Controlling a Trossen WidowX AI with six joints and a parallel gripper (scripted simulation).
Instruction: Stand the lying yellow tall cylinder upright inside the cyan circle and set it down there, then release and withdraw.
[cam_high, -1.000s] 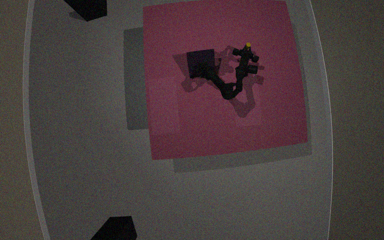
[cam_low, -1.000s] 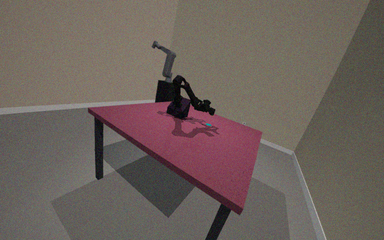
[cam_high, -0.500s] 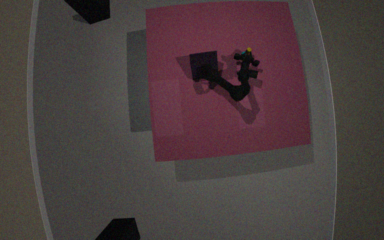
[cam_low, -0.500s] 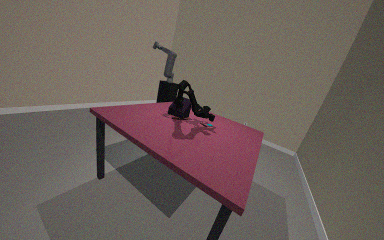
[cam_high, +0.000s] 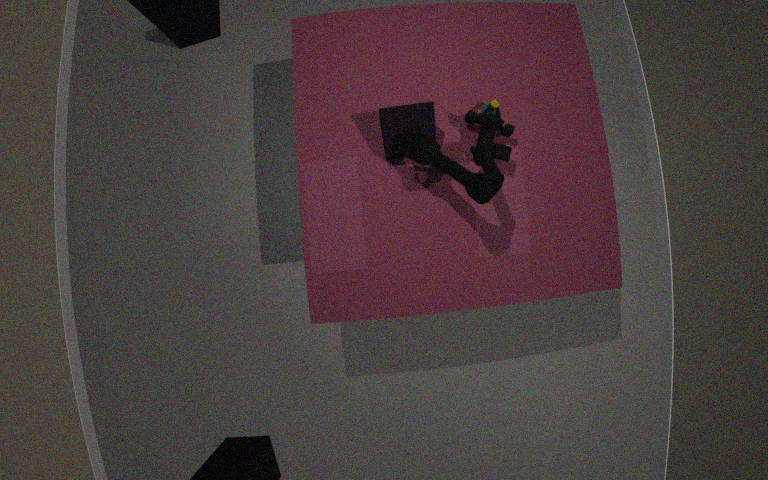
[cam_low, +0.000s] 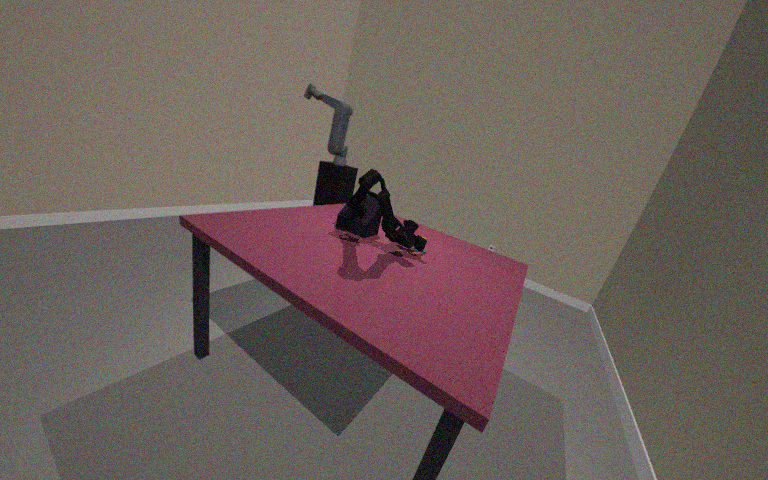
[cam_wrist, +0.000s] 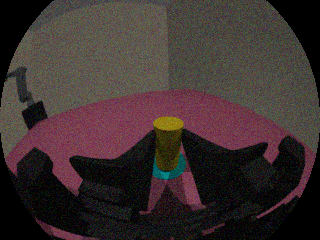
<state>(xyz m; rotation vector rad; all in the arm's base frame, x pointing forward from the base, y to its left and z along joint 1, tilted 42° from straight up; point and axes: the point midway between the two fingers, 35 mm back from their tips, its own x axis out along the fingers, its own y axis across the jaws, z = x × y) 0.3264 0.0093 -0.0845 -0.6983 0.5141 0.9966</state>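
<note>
My gripper tip is 20 mm above the yellow tall cylinder. Also, from my gripper tip: cyan circle: 60 mm below.
</note>
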